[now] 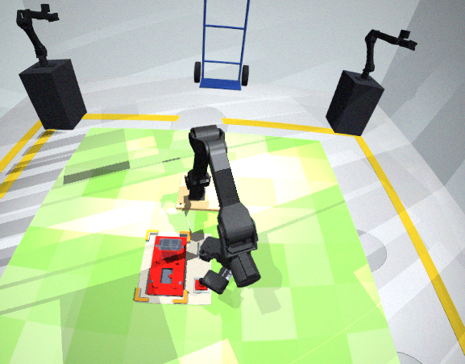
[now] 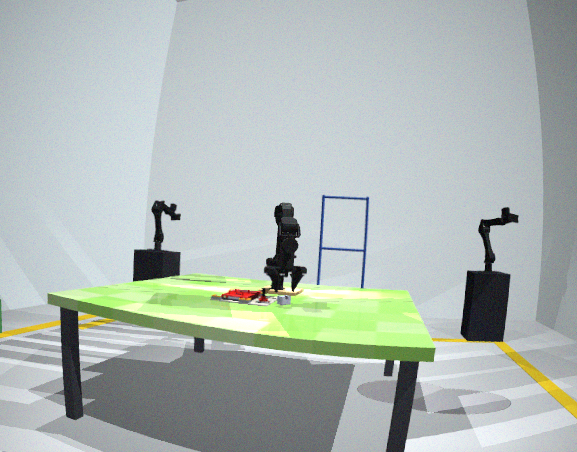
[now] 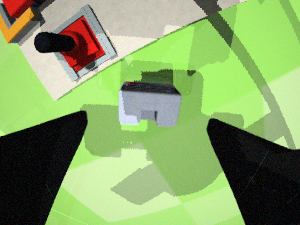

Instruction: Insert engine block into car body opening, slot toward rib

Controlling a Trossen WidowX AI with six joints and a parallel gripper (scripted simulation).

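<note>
Right now the grey engine block is 3 cm below my gripper tip.
</note>
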